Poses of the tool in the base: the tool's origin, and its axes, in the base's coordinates. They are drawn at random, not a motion.
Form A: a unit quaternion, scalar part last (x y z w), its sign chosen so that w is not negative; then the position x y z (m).
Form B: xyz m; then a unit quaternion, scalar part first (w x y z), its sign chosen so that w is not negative. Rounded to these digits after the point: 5 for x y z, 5 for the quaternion.
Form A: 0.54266 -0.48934 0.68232 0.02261 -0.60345 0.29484 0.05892
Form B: -0.60345 0.29484 0.05892 0.02261 0.54266 -0.48934 0.68232
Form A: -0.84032 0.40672 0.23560 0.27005 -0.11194 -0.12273 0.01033
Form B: -0.11194 -0.12273 0.01033 0.27005 -0.84032 0.40672 0.23560
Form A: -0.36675 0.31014 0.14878 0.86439 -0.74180 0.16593 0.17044
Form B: -0.74180 0.16593 0.17044 0.86439 -0.36675 0.31014 0.14878
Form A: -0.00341 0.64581 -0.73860 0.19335 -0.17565 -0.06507 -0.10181
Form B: -0.17565 -0.06507 -0.10181 0.19335 -0.00341 0.64581 -0.73860
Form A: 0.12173 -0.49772 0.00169 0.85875 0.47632 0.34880 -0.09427
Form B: 0.47632 0.34880 -0.09427 0.85875 0.12173 -0.49772 0.00169
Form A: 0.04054 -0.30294 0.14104 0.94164 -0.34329 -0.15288 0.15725
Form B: -0.34329 -0.15288 0.15725 0.94164 0.04054 -0.30294 0.14104
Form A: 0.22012 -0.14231 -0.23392 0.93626 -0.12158 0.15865 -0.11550
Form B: -0.12158 0.15865 -0.11550 0.93626 0.22012 -0.14231 -0.23392
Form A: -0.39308 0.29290 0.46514 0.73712 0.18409 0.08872 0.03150
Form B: 0.18409 0.08872 0.03150 0.73712 -0.39308 0.29290 0.46514
